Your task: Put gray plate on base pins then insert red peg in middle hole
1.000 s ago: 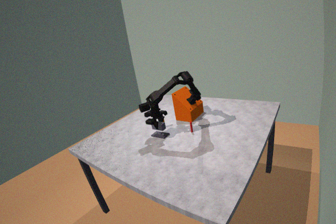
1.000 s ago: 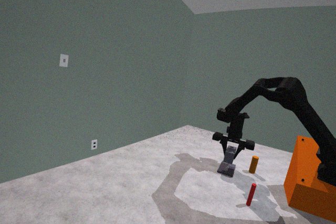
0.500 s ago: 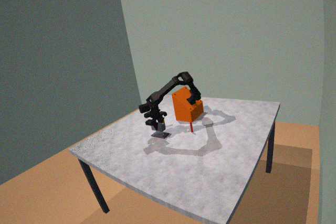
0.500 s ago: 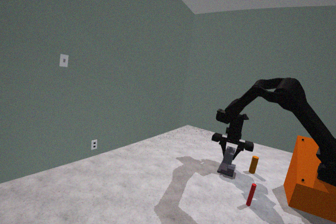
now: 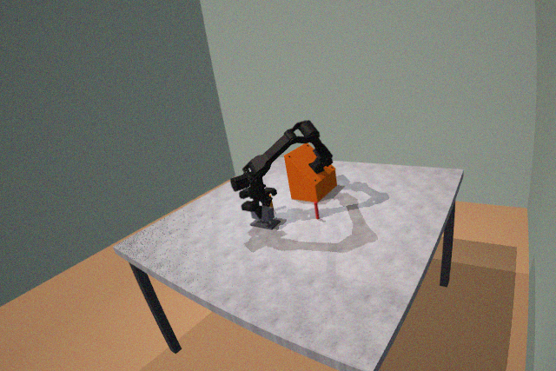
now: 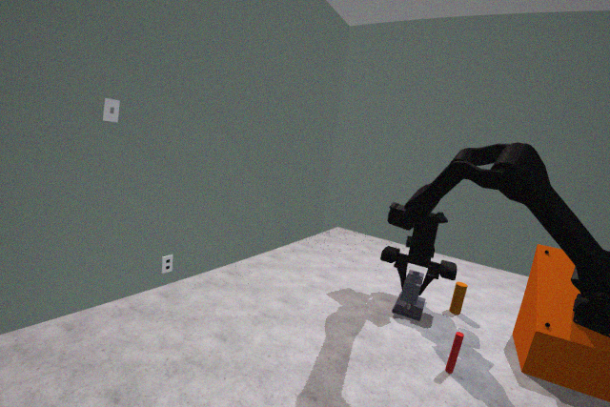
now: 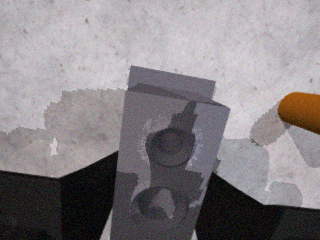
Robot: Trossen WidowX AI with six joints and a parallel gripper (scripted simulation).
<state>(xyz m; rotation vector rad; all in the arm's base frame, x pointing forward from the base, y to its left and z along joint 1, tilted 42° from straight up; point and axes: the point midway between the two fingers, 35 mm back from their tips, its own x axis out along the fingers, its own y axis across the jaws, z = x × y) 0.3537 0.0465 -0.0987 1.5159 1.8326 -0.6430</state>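
Now: gripper tip 3 cm above the gray base. Also, from my gripper tip: red peg 18 cm to the left, 15 cm behind; then short orange peg 11 cm behind, 7 cm to the right; then gray plate 3 cm above.
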